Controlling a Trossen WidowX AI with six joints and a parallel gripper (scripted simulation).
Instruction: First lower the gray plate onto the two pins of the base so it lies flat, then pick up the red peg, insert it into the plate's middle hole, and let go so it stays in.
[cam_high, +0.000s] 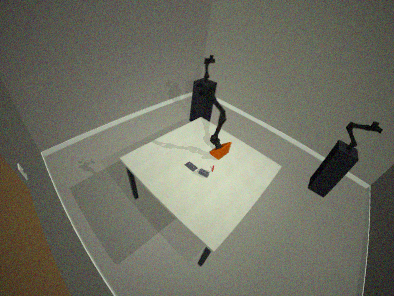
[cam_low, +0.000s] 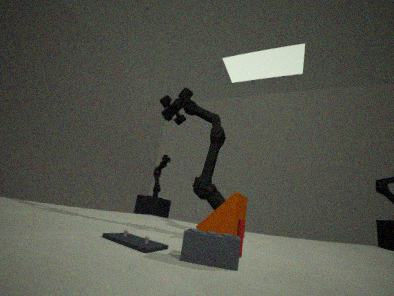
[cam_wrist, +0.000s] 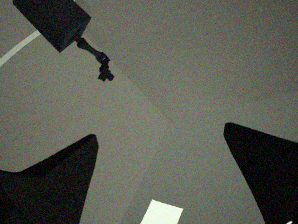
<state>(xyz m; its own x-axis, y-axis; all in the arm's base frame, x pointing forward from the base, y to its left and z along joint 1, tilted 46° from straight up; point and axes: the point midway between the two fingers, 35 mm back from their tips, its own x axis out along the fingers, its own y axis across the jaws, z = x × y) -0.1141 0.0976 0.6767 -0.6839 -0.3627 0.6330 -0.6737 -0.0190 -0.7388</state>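
My gripper tip is now 530 mm short of the gray plate, 500 mm to the right of it and 600 mm above it. Round my gripper tip: red peg 440 mm ahead, 540 mm to the left, 600 mm below; dark base 540 mm ahead, 340 mm to the left, 630 mm below.
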